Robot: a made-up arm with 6 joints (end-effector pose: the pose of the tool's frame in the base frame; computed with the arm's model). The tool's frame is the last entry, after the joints.
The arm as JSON. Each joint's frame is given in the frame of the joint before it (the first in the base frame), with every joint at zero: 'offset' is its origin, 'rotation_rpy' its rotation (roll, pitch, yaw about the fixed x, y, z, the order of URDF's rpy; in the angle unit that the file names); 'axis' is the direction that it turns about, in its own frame. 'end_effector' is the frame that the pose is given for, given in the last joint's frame.
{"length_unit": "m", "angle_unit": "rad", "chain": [
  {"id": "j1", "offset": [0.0, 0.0, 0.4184], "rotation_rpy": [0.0, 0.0, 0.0], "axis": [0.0, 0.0, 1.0]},
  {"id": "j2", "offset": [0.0, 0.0, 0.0], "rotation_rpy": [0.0, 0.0, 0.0], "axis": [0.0, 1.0, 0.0]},
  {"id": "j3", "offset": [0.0, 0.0, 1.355], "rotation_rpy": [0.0, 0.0, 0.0], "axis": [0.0, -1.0, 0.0]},
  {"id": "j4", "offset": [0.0, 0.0, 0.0], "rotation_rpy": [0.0, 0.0, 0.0], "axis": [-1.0, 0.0, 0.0]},
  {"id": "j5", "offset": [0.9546, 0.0, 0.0], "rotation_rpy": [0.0, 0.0, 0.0], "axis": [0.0, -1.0, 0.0]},
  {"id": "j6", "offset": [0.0, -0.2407, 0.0], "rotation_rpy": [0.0, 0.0, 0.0], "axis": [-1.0, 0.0, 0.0]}
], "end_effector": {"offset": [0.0, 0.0, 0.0], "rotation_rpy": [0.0, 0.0, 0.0]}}
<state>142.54 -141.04 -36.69 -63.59 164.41 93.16</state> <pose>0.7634 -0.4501 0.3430 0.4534 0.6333 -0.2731 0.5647</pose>
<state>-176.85 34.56 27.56 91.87 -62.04 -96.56</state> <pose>-1.7424 -0.1038 1.6567 -0.0146 0.0032 0.8708 0.4914</pose>
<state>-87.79 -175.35 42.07 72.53 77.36 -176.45</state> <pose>-0.1003 0.7251 -1.6946 -0.8883 0.0649 0.1751 0.4195</pose>
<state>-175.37 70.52 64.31 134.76 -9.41 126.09</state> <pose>-2.2239 -0.3501 0.9369 0.0160 0.7592 0.6506 0.0086</pose>
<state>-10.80 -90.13 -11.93 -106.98 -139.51 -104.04</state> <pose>-0.9047 0.2441 1.3027 0.3165 0.7598 0.1790 0.5390</pose>
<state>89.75 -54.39 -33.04 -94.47 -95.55 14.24</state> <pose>-0.0193 -0.1251 1.3314 0.0095 -0.4546 -0.8887 0.0593</pose>
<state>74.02 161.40 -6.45 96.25 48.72 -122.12</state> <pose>-0.1493 -0.4260 -1.3007 -0.2135 0.9626 -0.1536 0.0646</pose>
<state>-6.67 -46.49 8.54 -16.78 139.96 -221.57</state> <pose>-0.4029 -0.1849 2.0937 -0.1437 0.2648 0.9535 0.0006</pose>
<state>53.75 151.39 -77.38 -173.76 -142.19 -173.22</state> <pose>-0.1697 0.1732 -0.0360 -0.2992 0.6150 0.3609 0.6341</pose>
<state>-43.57 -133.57 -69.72 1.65 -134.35 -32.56</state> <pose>-0.5768 0.2166 0.3444 0.4187 0.4249 -0.4536 0.6621</pose>
